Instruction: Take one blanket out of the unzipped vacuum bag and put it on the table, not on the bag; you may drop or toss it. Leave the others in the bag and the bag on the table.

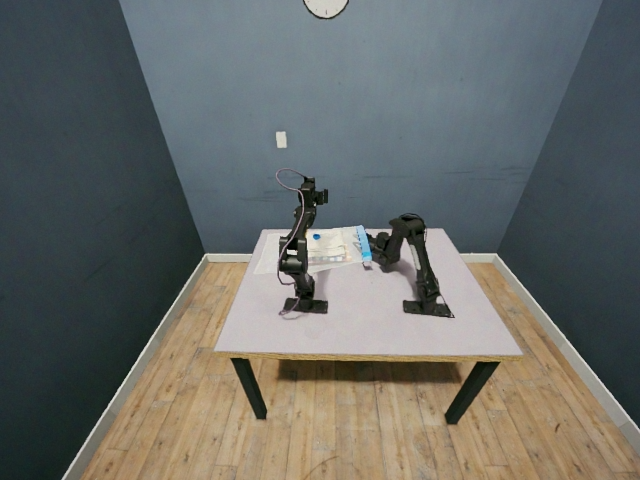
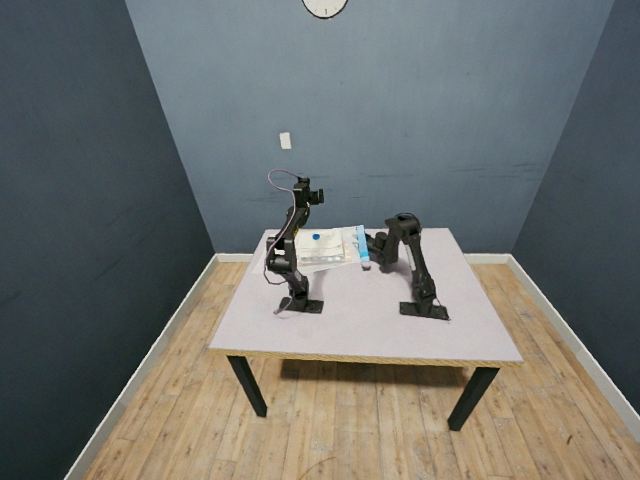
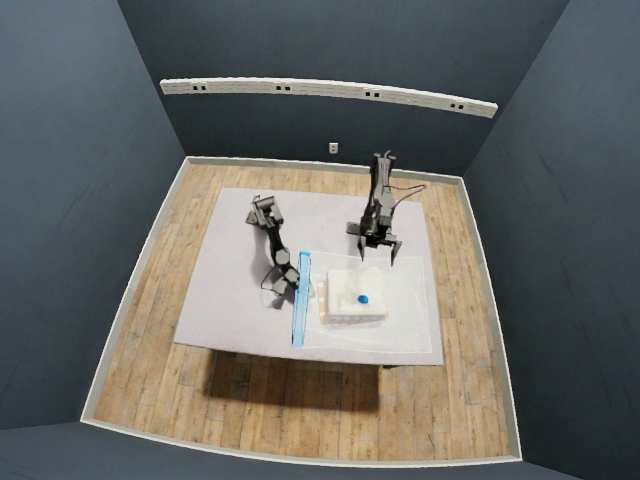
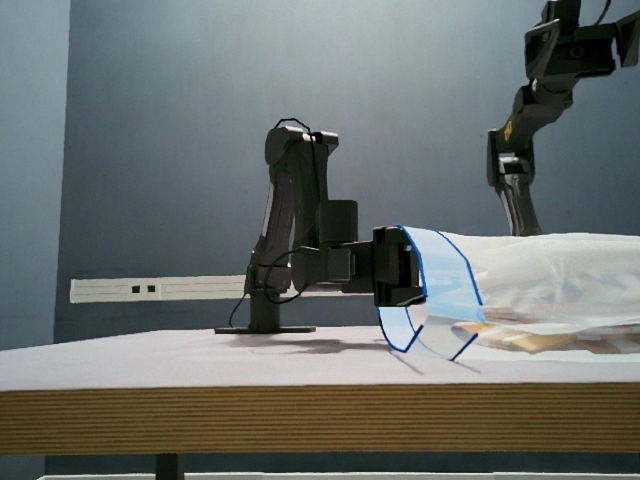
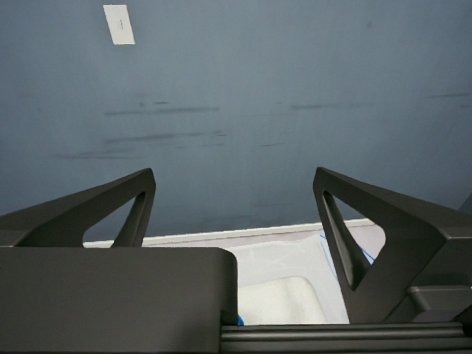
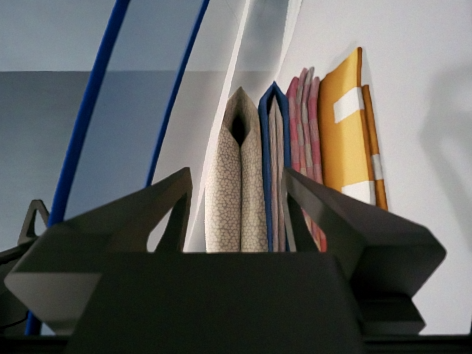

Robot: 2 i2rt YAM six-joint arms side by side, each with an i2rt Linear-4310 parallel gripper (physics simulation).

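Observation:
The clear vacuum bag (image 3: 408,310) (image 4: 558,268) lies on the table, its blue-edged mouth raised and open. Inside is a stack of folded blankets: a cream speckled blanket (image 6: 225,200), a blue-edged blanket (image 6: 266,150), a pink and grey blanket (image 6: 295,130) and a mustard blanket with white patches (image 6: 345,145). My right gripper (image 6: 236,176) is partly open and empty at the bag's mouth, its fingers facing the stack's edge; the cream and blue-edged blankets show between and beyond its fingertips. My left gripper (image 5: 234,176) (image 3: 377,260) is wide open and empty, high above the bag's edge.
The blue mouth strip (image 3: 301,310) (image 1: 364,245) (image 2: 362,245) runs right beside my right gripper. A blue valve cap (image 3: 362,299) sits on the bag above the stack. The table (image 3: 227,310) (image 1: 372,320) carries both arm bases.

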